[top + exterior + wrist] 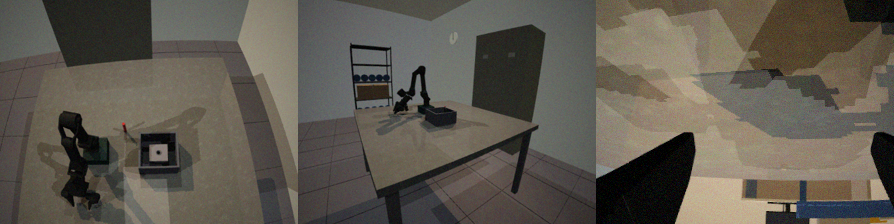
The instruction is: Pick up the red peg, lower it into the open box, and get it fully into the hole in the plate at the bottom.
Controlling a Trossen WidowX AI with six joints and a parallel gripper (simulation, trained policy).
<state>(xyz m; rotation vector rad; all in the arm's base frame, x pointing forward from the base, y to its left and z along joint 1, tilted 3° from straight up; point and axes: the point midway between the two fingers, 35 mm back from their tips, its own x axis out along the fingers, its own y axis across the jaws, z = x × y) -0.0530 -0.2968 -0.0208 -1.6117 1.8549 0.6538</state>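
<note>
Right now my gripper tip is 440 mm to the right of the red peg, 220 mm short of it and 20 mm below it. The rest, counted from my gripper tip: pale plate (390 mm ahead, 280 mm to the left, 30 mm above); dark box (390 mm ahead, 280 mm to the left, 10 mm above).
</note>
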